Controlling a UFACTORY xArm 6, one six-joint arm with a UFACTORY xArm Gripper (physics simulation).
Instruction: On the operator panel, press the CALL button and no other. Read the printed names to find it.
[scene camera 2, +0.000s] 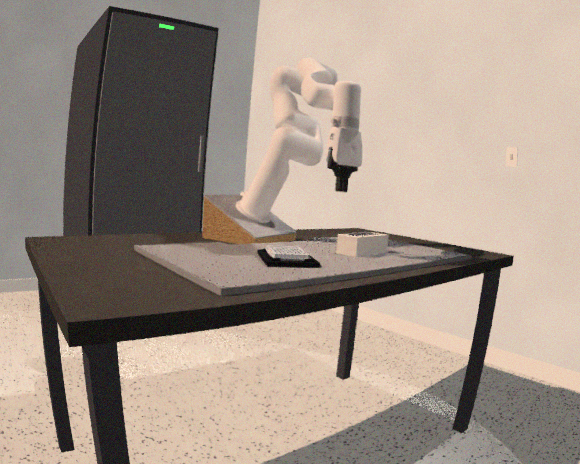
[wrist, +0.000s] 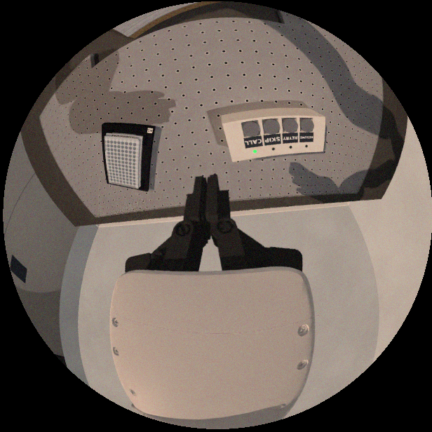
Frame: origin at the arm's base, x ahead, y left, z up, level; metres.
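Where they show: gripper, between the fingertips: (scene camera 2: 341, 191); arm's base, origin of its link: (scene camera 2: 252, 212).
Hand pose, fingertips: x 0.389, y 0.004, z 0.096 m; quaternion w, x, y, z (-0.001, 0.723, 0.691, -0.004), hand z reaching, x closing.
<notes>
Things, the pixels of their top centre, and the offset from my fingertips. Level surfaces: height alone.
- operator panel, centre of its top: (scene camera 2: 364, 233) 0.115 m down, 0.009 m ahead, 0.102 m left
- white well plate, centre of its top: (scene camera 2: 287, 249) 0.145 m down, 0.017 m ahead, 0.193 m right
- black holder, centre of its top: (scene camera 2: 287, 253) 0.153 m down, 0.017 m ahead, 0.193 m right
- perforated board, height of its surface: 0.171 m down
- dark table, height of its surface: 0.184 m down
The operator panel (scene camera 2: 357, 246) (wrist: 232, 142) is a cream box on the perforated board. In the wrist view it carries a row of round grey buttons with printed names that appear upside down. The CALL button (wrist: 251, 128) is at the left end of the row, and a green light (wrist: 255, 151) is lit by its name. The SKIP button (wrist: 271, 126), the RETRY button (wrist: 290, 125) and the RESUME button (wrist: 307, 124) follow to the right. My gripper (scene camera 2: 341, 190) (wrist: 209, 188) is shut and empty, high above the board, apart from the panel.
A white well plate (scene camera 2: 286, 252) (wrist: 123, 161) sits on a black holder (scene camera 2: 300, 263) (wrist: 146, 172) on the perforated board (scene camera 2: 210, 272) (wrist: 225, 65). The board lies on a dark table (scene camera 2: 75, 280). A dark cabinet (scene camera 2: 150, 130) stands behind the table at the left.
</notes>
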